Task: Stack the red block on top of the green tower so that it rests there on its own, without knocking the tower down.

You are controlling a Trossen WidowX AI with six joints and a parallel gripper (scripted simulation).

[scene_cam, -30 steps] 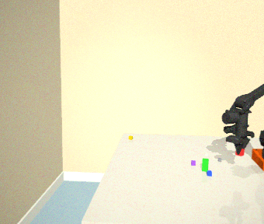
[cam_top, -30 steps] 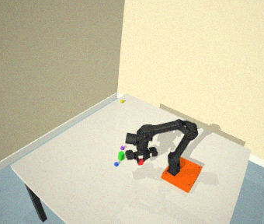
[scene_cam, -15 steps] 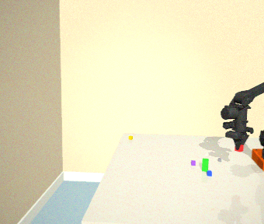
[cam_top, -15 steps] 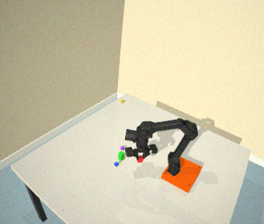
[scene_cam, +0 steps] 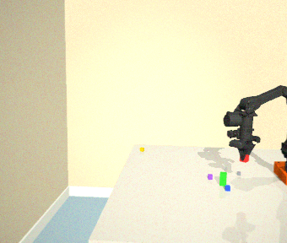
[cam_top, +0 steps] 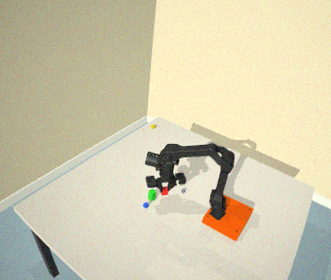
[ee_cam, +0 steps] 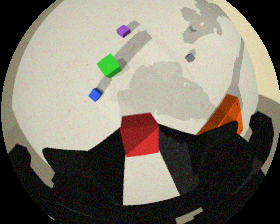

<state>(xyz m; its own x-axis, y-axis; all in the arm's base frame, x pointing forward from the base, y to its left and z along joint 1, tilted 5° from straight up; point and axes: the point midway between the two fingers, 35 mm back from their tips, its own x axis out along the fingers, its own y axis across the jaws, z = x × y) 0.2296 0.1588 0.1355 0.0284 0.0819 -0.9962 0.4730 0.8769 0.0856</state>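
My gripper tip is 6 cm short of the blue cube, 6 cm to the right of it and 12 cm above it. Round my gripper tip: red block 1 cm above; then purple cube 15 cm ahead, 8 cm to the right, 12 cm below; then grey cube 2 cm ahead, 18 cm to the right, 12 cm below.
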